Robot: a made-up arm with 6 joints. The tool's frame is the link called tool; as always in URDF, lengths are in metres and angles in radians. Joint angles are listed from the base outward. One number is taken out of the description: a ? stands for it. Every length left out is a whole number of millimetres.
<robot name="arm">
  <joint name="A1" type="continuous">
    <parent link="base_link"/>
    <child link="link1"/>
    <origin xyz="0 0 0.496"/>
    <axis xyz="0 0 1"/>
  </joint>
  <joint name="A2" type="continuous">
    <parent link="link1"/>
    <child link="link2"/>
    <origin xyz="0 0 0"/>
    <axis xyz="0 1 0"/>
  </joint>
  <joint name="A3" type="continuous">
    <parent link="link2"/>
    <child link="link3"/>
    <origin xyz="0 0 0.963"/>
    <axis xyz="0 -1 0"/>
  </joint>
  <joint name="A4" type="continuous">
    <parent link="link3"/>
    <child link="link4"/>
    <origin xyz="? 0 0"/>
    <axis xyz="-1 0 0"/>
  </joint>
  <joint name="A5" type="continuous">
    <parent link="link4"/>
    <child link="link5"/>
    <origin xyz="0 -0.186 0"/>
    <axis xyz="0 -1 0"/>
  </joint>
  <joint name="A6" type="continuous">
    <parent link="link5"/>
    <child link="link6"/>
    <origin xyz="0 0 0"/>
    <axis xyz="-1 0 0"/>
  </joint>
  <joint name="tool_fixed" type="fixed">
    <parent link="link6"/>
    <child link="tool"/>
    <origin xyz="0 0 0"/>
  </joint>
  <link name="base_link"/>
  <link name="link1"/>
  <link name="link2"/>
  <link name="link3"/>
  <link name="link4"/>
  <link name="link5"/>
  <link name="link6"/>
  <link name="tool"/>
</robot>
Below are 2 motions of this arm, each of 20 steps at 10 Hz.
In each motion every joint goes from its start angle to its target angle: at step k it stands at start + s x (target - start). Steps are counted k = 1, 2, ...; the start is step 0. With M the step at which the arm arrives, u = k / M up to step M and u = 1 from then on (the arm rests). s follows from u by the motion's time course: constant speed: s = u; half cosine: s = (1 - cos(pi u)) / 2; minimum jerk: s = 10 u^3 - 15 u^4 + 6 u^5.
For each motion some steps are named. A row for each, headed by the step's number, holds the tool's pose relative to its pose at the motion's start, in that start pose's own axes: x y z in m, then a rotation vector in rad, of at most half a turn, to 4 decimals.
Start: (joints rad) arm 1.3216 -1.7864 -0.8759 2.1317 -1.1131 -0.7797
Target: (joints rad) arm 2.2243 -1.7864 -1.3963 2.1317 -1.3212 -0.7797
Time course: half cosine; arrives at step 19
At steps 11, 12, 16, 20:
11: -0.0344 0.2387 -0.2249 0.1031 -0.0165 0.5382
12: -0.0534 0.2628 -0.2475 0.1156 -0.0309 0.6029
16: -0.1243 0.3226 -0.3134 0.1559 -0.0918 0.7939
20: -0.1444 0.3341 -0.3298 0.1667 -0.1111 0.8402

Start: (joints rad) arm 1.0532 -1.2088 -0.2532 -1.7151 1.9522 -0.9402
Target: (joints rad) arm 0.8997 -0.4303 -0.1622 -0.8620 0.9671 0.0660
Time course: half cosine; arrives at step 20
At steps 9, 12, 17, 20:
9: 0.0159 -0.3245 0.0304 -0.6323 0.5871 0.0908
12: 0.0526 -0.4950 0.0713 -1.0456 0.9006 0.2000
17: 0.1235 -0.6948 0.1457 -1.5943 1.2871 0.3855
20: 0.1397 -0.7301 0.1625 -1.6983 1.3604 0.4255

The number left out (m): 0.941
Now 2 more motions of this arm.
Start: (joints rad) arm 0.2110 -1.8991 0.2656 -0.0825 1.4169 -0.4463
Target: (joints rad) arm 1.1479 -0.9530 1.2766 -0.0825 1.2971 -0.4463
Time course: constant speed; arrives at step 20
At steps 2, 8, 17, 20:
2: -0.0187 -0.1581 -0.0100 -0.0390 -0.0355 -0.0770
8: -0.1941 -0.6145 0.0033 -0.1531 -0.1431 -0.3088
17: -0.7428 -1.0946 0.0825 -0.3165 -0.3082 -0.6583
20: -0.9708 -1.1686 0.1045 -0.3689 -0.3644 -0.7752

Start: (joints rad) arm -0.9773 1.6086 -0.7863 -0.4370 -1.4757 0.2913
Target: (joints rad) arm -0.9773 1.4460 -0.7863 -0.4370 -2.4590 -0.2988
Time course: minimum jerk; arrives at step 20
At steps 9, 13, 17, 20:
9: -0.0181 0.0176 -0.0352 0.2098 0.3363 0.0552
13: -0.0321 0.0324 -0.0675 0.3844 0.6429 0.0273
17: -0.0394 0.0407 -0.0867 0.4783 0.8217 -0.0226
20: -0.0403 0.0418 -0.0892 0.4898 0.8444 -0.0308

